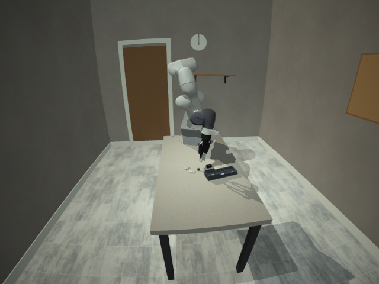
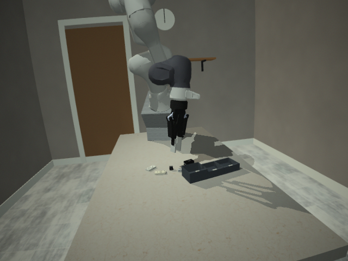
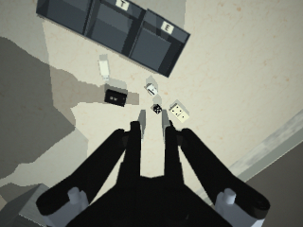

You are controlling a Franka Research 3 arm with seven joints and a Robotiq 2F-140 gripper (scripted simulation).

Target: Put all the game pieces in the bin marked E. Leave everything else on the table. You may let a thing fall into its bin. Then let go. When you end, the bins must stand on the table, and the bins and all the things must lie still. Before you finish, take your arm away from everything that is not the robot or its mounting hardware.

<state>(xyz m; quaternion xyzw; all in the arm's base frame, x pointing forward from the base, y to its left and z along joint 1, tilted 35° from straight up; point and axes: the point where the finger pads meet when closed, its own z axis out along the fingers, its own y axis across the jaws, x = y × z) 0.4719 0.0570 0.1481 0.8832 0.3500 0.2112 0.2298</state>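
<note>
The black die is 120 mm below my hand, 30 mm to the right of it and 10 mm behind it. Also, from my hand: dark three-part bin 140 mm to the left, 100 mm below, 70 mm ahead; black box 120 mm below, 50 mm to the left, 40 mm behind; white usb stick 120 mm to the left, 120 mm below, 20 mm behind.
</note>
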